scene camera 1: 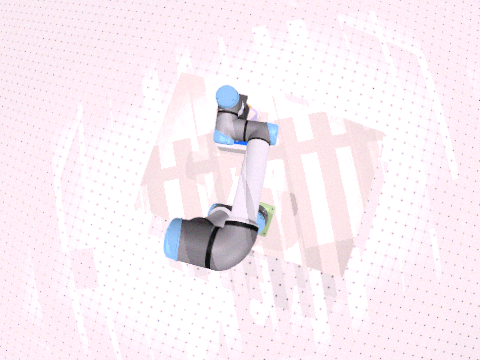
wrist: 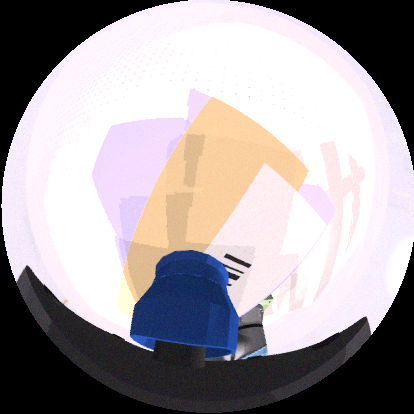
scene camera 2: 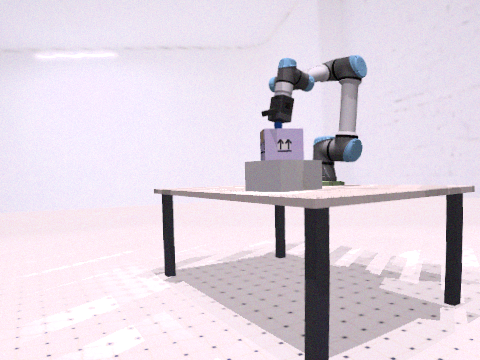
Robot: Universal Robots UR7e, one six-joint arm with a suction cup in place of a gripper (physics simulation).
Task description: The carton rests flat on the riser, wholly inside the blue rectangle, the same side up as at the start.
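Where they show: hand, its tool point: (wrist: 194,260); arm's base, origin of its link: (scene camera 2: 322,180).
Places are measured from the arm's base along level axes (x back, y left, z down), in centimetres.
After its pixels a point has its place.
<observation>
The lilac carton (scene camera 2: 282,144) @[z -15.5, x -48.4, y 27.4 cm] with two up-arrows on its side stands upright on the grey riser (scene camera 2: 283,176) @[z -2.9, x -54.0, y 34.6 cm]. In the top scene view only a corner of the carton (scene camera 1: 252,113) @[z -21.9, x -48.4, y 16.3 cm] and a strip of the blue rectangle (scene camera 1: 240,143) @[z -9.2, x -35.7, y 19.0 cm] show from under the arm's wrist. My blue suction cup (scene camera 2: 278,125) (wrist: 185,299) points straight down at the carton's top, touching it or a hair above; I cannot tell which. The cup carries nothing. The wrist view shows the carton's top close up, with its orange tape (wrist: 220,169) and white label (wrist: 266,231) @[z -21.9, x -48.5, y 18.6 cm].
The riser stands on a table (scene camera 2: 348,193) @[z 2.8, x -50.6, y 62.9 cm] with dark legs. The arm's base sits on a green plate (scene camera 1: 268,218) @[z -0.6, x -1.7, y -7.6 cm] (scene camera 2: 333,183) @[z 1.6, x -0.1, y 8.2 cm] just behind the riser. The elbow and forearm reach over the table beside the carton.
</observation>
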